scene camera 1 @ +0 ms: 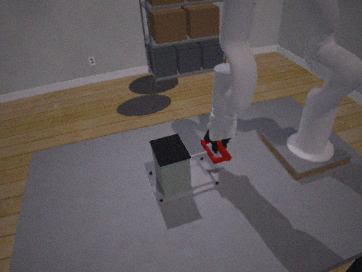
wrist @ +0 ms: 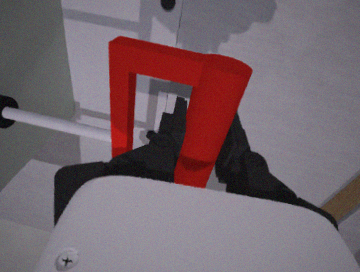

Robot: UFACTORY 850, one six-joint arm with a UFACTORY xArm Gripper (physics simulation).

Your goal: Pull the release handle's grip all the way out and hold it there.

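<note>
The release handle is a red frame with a thick round grip bar (scene camera 1: 224, 159) (wrist: 215, 110). A pale rod (scene camera 1: 198, 155) (wrist: 60, 124) joins the red frame to a box (scene camera 1: 173, 176) (wrist: 30, 65) with a black top; a long stretch of rod shows between them. In the wrist view the rod enters a black collar (wrist: 7, 111) on the box's side. My gripper (scene camera 1: 218, 149) (wrist: 200, 120) is shut on the grip bar, one finger inside the frame's opening and one outside. The grip bar hides part of the fingertips.
The box stands on a pale base plate (scene camera 1: 200, 186) with dark corner studs, on a grey mat (scene camera 1: 90, 200). The arm's wood-edged base block (scene camera 1: 320, 172) is at the right. A shelf rack (scene camera 1: 146, 37) with brown and grey boxes stands at the back wall.
</note>
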